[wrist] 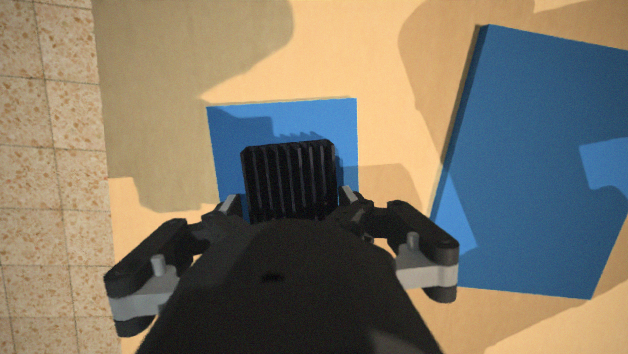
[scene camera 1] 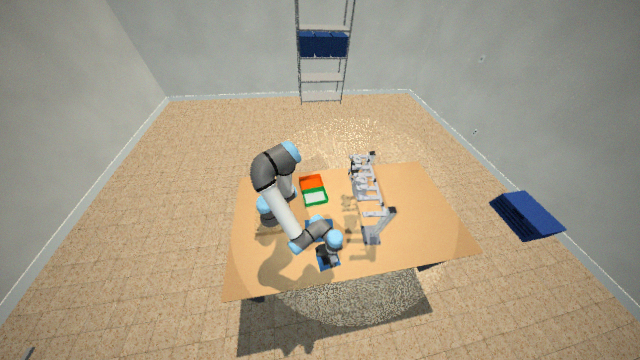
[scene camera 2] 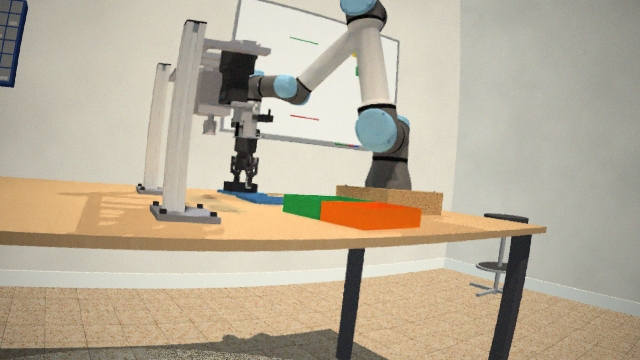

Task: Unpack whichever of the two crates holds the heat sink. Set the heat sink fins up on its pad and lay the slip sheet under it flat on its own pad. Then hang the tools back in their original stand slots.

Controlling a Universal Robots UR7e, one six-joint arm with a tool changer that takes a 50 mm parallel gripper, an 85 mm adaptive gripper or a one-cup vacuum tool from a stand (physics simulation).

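Frame: origin at the arm's base, x ahead, y left, z up, level; metres.
Seen in the pictures: arm's base at its link origin: [scene camera 1: 271, 217] [scene camera 2: 388, 188].
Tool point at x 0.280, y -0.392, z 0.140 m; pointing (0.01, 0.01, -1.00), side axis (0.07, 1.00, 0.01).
Pixels of each thing's top centre, then the offset from my tool point to it. "spot": a spot on its surface instead.
- black heat sink at its top centre: [wrist: 295, 221] [scene camera 2: 240, 182] dx +0.009, dy +0.004, dz -0.167 m
- smaller blue pad at a spot on its surface: [wrist: 315, 112] spot: dx -0.060, dy +0.029, dz -0.197 m
- white slip sheet at its top centre: [scene camera 1: 315, 197] dx +0.083, dy +0.478, dz -0.202 m
- orange crate at its top centre: [scene camera 2: 351, 201] [scene camera 1: 313, 187] dx +0.093, dy +0.554, dz -0.164 m
- larger blue pad at a spot on its surface: [wrist: 525, 150] spot: dx -0.010, dy +0.190, dz -0.197 m
- black gripper tool at its top centre: [scene camera 2: 242, 42] [scene camera 1: 357, 159] dx +0.386, dy +0.467, dz +0.158 m
The black heat sink [scene camera 2: 240, 188] [wrist: 290, 172] sits fins up on the smaller blue pad [scene camera 1: 324, 267] [wrist: 315, 112]. My gripper [scene camera 2: 245, 179] [wrist: 289, 200] is open around it, with a narrow gap beside the fingertips in the wrist view. The fingers' lower ends are partly hidden there. The white slip sheet [scene camera 1: 315, 196] lies in the green crate [scene camera 1: 316, 204] [scene camera 2: 302, 206]. The orange crate [scene camera 1: 311, 181] [scene camera 2: 370, 216] adjoins it. The larger blue pad [scene camera 2: 267, 199] [wrist: 525, 150] lies beside the smaller one. The tool stand [scene camera 1: 371, 235] [scene camera 2: 180, 125] holds a black gripper tool [scene camera 2: 237, 75].
The tall stand rises close to the arm's wrist in scene camera 2. A wooden block [scene camera 2: 415, 201] stands by the arm's base behind the crates. The table edge [wrist: 102, 125] runs along the left of the wrist view, near the smaller pad.
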